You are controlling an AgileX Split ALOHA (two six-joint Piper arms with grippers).
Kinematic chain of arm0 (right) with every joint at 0, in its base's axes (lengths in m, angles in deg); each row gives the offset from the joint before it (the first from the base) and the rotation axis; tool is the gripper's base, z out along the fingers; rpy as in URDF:
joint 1: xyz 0 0 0.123 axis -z
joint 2: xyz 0 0 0 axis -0.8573 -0.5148 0
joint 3: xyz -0.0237 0.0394 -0.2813 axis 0.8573 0.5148 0
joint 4: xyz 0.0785 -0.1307 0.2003 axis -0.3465 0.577 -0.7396
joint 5: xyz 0 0 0 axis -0.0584 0.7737 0.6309
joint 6: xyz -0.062 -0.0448 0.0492 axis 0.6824 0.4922 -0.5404
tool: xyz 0 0 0 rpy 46.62 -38.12 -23.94
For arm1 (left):
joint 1: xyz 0 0 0.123 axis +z
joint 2: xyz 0 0 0 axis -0.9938 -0.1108 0
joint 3: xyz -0.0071 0.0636 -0.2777 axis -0.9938 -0.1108 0
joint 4: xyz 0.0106 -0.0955 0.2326 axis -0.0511 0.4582 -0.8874
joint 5: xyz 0 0 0 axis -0.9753 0.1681 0.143
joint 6: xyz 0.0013 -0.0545 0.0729 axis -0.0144 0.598 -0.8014
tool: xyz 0 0 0 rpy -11.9 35.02 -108.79
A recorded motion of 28 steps. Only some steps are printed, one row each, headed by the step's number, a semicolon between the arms.
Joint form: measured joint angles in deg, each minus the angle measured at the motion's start. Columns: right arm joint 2, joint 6, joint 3, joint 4, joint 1, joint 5; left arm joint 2, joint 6, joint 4, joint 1, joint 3, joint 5.
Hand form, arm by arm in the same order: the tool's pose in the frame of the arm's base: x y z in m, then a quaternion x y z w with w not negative. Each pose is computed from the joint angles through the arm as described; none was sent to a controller.
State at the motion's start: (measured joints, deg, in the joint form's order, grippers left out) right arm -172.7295 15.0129 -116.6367 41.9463 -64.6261 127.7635; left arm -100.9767 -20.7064 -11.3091 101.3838 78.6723 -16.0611
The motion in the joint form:
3: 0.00 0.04 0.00 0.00 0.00 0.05; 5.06 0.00 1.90 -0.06 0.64 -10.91
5: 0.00 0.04 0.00 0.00 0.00 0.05; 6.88 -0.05 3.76 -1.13 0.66 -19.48
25: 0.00 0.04 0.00 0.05 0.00 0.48; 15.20 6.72 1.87 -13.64 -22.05 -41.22
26: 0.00 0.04 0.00 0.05 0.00 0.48; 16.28 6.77 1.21 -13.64 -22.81 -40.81
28: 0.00 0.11 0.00 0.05 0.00 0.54; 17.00 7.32 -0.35 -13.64 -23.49 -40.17
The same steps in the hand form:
3: 0.2844 0.0662 0.3154 -0.05510 0.96100 0.22390 0.15269; -0.0182 -0.0144 0.4258 -0.00237 0.64549 0.16206 0.74637
5: 0.2844 0.0662 0.3154 -0.05510 0.96100 0.22390 0.15269; -0.0254 -0.0200 0.4119 0.01179 0.68794 0.12783 0.71432
25: 0.2837 0.0662 0.3153 -0.05616 0.96151 0.22387 0.14910; -0.0082 -0.0132 0.2731 0.06274 0.87634 -0.01055 0.47746
26: 0.2837 0.0662 0.3153 -0.05616 0.96151 0.22387 0.14910; -0.0092 -0.0123 0.2698 0.06162 0.87376 -0.00432 0.48242
28: 0.2837 0.0662 0.3152 -0.05688 0.96153 0.22383 0.14873; -0.0092 -0.0100 0.2670 0.05580 0.87203 0.00749 0.48620

